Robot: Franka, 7 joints.
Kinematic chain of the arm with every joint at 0, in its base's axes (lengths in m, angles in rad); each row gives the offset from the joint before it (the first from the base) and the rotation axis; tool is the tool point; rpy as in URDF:
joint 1: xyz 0 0 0.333 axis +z
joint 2: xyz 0 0 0 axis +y
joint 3: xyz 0 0 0.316 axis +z
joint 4: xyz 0.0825 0 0 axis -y
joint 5: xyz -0.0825 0 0.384 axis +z
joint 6: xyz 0 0 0 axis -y
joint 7: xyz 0.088 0 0 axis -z
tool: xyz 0 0 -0.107 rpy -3.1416 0 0
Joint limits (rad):
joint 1: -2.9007..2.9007
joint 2: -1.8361..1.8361
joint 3: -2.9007..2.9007
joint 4: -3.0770..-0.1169
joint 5: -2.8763..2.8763
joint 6: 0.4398..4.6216
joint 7: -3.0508..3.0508
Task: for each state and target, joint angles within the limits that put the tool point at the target. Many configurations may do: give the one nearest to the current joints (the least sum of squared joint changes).
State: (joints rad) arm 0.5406 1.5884 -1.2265 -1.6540 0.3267 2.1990 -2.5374
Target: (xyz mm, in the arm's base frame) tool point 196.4 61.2 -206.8
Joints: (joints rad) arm 0.8662 1.5160 -0.2449 -1.9611 0.4111 1.9584 -2.5374
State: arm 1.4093 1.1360 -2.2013 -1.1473 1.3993 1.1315 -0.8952
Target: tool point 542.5 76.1 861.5
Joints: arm 1.0268 0.8804 -2.2363 -1.0633 1.4847 1.4679 -0.8952
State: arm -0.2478 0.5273 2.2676 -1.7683 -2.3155 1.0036 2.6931
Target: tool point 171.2 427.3 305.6
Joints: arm -0.1511 0.7727 1.6227 -2.5344 -2.0677 1.1529 2.6931
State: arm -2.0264 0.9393 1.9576 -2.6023 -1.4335 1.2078 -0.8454
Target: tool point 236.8 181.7 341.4
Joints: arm -1.4297 0.9409 2.3390 -2.8862 -1.3353 1.4488 -0.8454
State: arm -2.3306 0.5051 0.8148 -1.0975 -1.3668 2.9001 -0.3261
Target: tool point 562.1 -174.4 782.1
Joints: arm -1.6723 0.1396 1.3654 -1.4666 -1.4146 2.9553 -0.3261
